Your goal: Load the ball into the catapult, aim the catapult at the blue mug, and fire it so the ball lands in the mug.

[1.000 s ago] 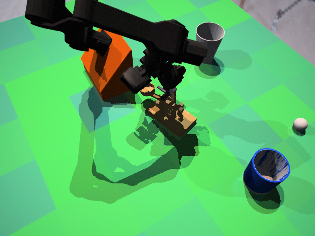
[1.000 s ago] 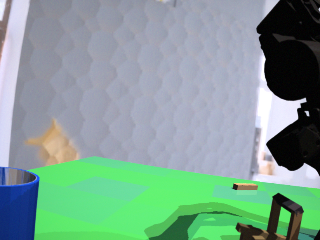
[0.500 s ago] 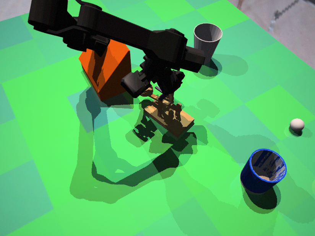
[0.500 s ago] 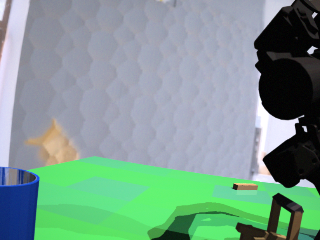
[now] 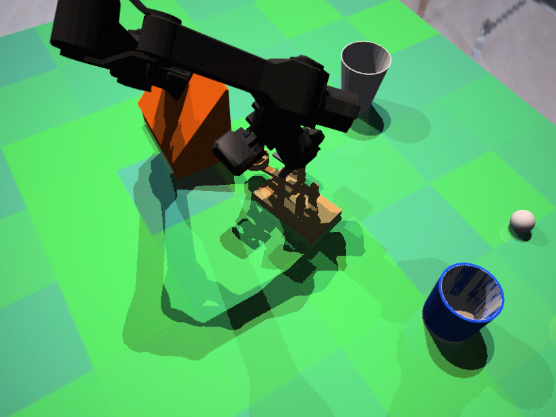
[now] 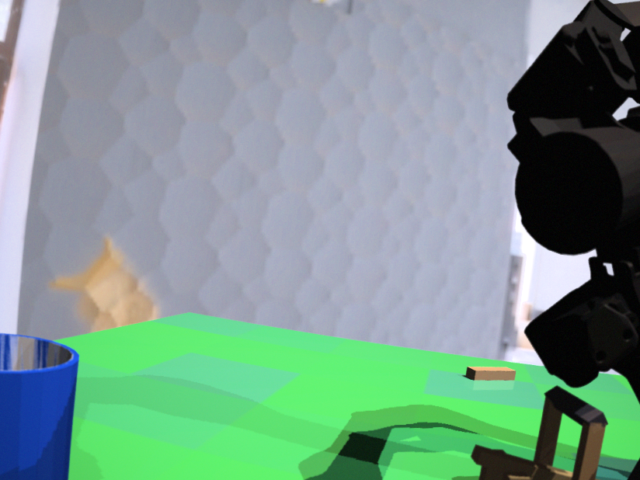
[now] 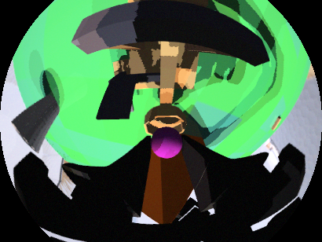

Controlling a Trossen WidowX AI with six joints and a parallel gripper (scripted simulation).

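The purple ball lies 1 cm above my gripper tip. Also, from my gripper tip: wooden catapult 6 cm ahead, 3 cm to the left, 2 cm below; then grey cup 28 cm to the left, 4 cm below, 4 cm behind; then blue mug 40 cm ahead, 10 cm to the left, 4 cm below.
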